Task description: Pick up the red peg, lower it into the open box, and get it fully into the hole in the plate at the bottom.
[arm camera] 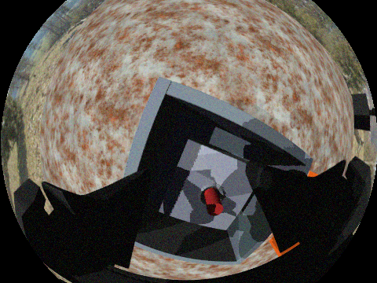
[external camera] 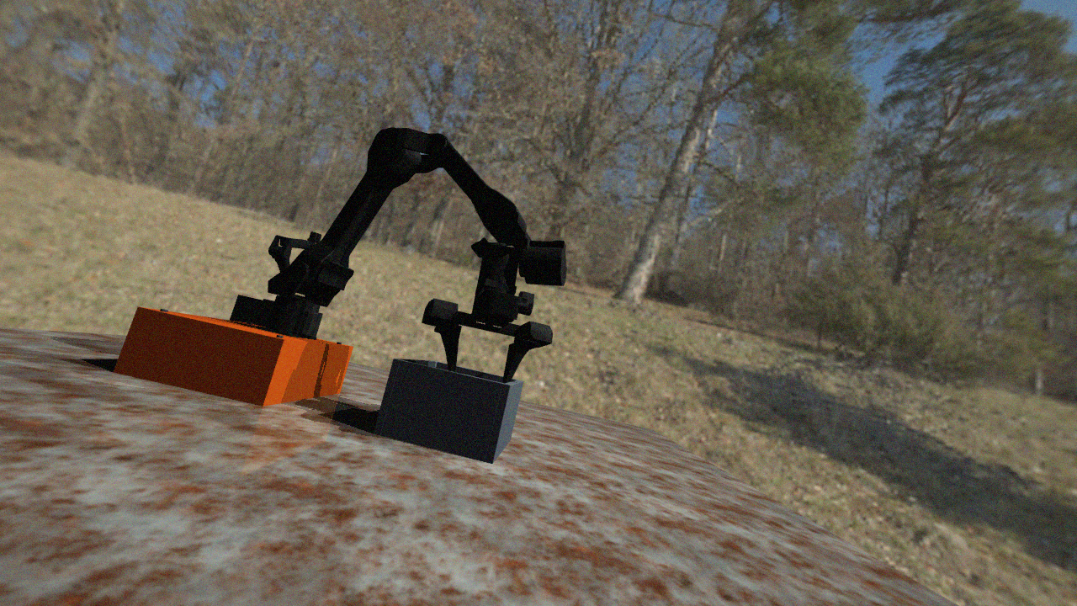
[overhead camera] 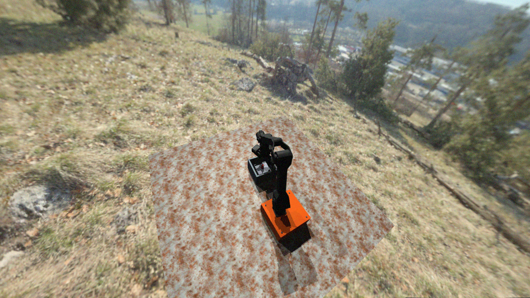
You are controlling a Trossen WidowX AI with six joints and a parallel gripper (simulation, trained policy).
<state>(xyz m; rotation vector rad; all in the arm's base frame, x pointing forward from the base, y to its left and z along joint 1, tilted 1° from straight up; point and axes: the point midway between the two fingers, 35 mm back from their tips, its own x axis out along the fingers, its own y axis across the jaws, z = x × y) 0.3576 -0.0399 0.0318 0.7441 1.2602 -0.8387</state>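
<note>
Right now the red peg is 4 cm below my gripper tip, 3 cm to the left of it and 3 cm behind it. Also, from my gripper tip: grey box: 6 cm below, 3 cm to the left, 3 cm behind.
</note>
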